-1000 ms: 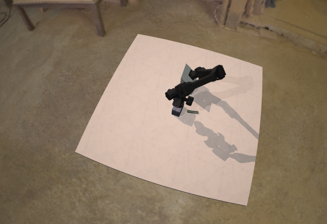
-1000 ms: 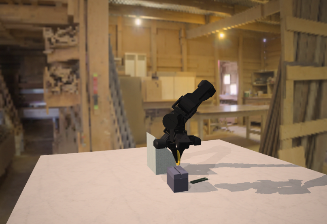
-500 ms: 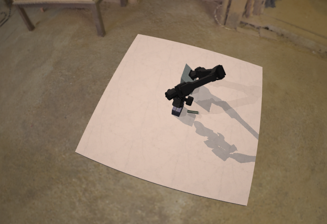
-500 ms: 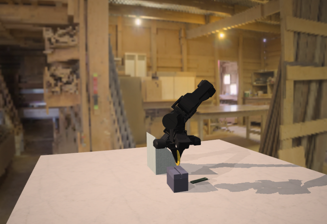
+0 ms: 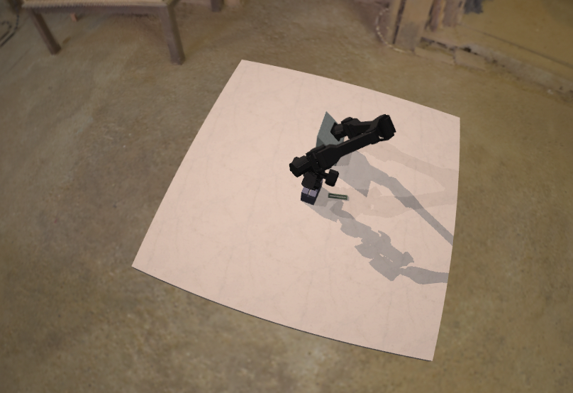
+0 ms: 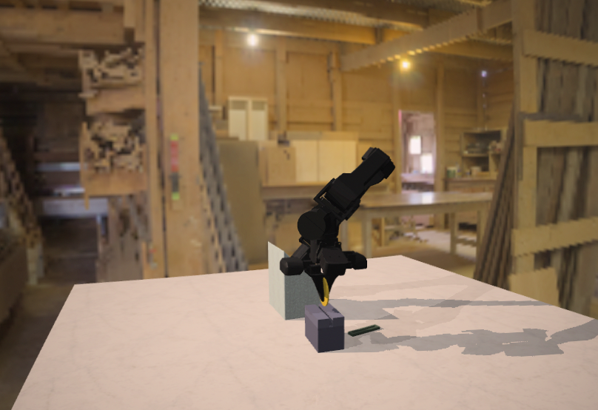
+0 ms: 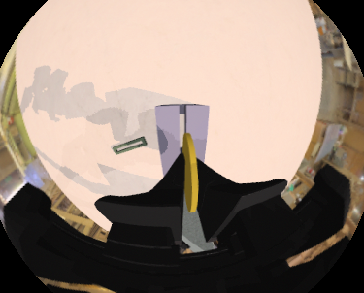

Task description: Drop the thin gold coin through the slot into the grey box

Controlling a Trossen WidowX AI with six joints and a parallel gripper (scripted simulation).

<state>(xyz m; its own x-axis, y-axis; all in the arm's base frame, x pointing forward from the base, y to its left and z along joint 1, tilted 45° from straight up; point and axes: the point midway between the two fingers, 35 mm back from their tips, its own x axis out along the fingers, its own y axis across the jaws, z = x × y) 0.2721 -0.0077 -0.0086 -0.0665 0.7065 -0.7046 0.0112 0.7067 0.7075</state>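
Right now my gripper tip is 2 cm below the gold coin.
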